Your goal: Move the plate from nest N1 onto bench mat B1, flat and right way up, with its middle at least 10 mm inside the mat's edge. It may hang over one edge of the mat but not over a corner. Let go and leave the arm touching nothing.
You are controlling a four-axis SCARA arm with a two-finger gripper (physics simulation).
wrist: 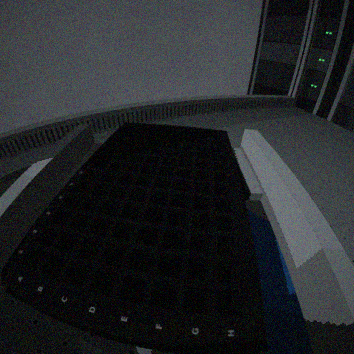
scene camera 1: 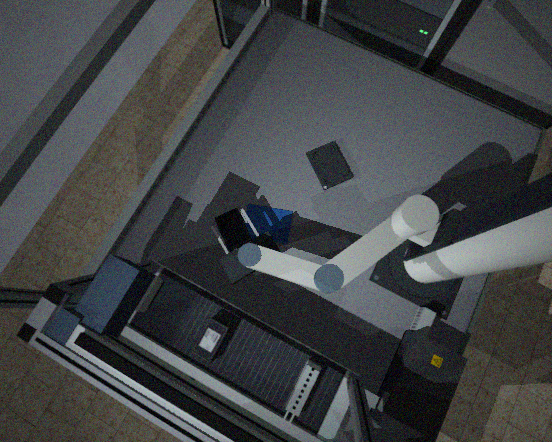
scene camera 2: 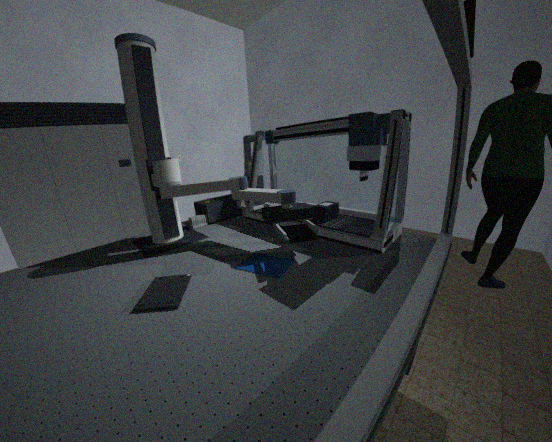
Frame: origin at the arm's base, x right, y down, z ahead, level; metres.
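Seen in the pictures: gripper, between the fingertips: [wrist: 165, 137] [scene camera 1: 227, 218] [scene camera 2: 303, 234]; arm's base, origin of its link: [scene camera 1: 422, 262] [scene camera 2: 169, 241].
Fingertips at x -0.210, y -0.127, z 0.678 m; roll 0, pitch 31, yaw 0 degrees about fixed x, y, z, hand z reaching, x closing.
Observation:
Offsets run from my fingertips to a thing's top centre. "spot": to the spot under its first point. Level surfaces: height alone.
The black plate @(dx -0.023, dy -0.001, dz -0.035 m) [scene camera 1: 233, 227] [scene camera 2: 298, 231] [wrist: 165, 225], lettered A to H along its near edge in the wrist view, is flat and right way up between the fingers. My gripper [scene camera 1: 235, 231] [scene camera 2: 298, 233] [wrist: 165, 137] is shut on its two sides and holds it raised above the bench. The blue bench mat B1 @(dy +0.112 m) [scene camera 1: 284, 215] [scene camera 2: 274, 265] [wrist: 277, 300] lies lower, partly in shadow. In the wrist view it shows beyond the plate's right side, under the right finger. How far the plate overlaps it from above is unclear. Nest N1 @(dx +0.382, dy +0.099, dz -0.211 m) [scene camera 1: 330, 165] [scene camera 2: 161, 295] holds no plate.
A gantry machine [scene camera 2: 320, 127] with a ribbed deck @(dy +0.065 m) [scene camera 1: 265, 357] stands close beside the held plate and the arm's outer link. A dark unit with a yellow label @(spot: dx -0.077, dy -0.001, dz -0.755 m) [scene camera 1: 425, 350] stands near the arm's column [scene camera 2: 145, 115]. A person [scene camera 2: 515, 135] stands beyond the bench's edge.

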